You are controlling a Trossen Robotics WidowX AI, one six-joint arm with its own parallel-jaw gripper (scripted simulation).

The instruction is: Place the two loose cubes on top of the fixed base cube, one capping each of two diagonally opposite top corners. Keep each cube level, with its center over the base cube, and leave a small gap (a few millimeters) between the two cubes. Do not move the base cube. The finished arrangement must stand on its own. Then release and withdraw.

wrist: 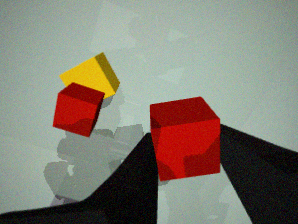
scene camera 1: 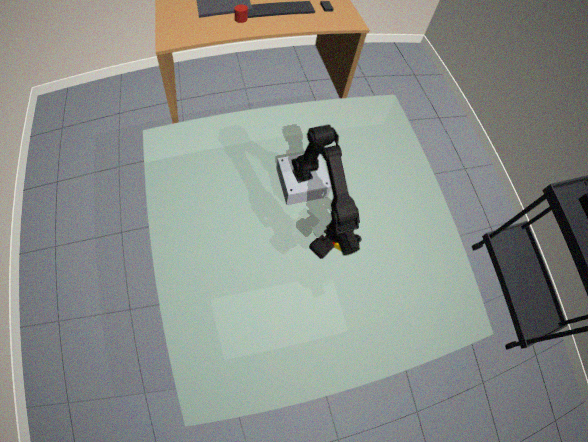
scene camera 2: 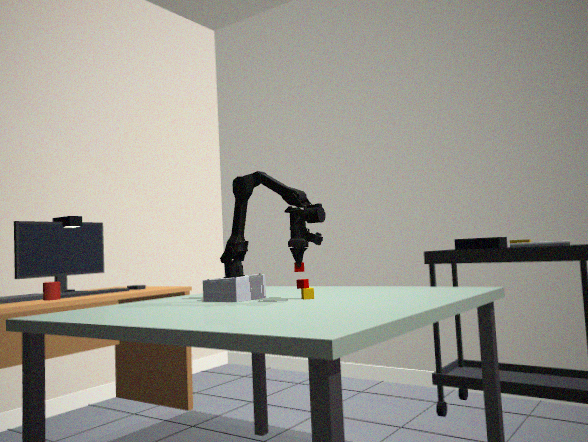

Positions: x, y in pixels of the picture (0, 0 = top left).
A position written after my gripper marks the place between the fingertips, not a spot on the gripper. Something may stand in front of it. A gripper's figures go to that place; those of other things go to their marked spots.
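Labels:
Red cube (wrist: 186, 133): 9 cm from the lens. My gripper (wrist: 182, 134): 11 cm from the lens. Yellow base cube (wrist: 96, 73) and red cube: marked spots 12 cm apart. Yellow base cube: 18 cm from the lens. Red cube is nearer to the lens than yellow base cube.

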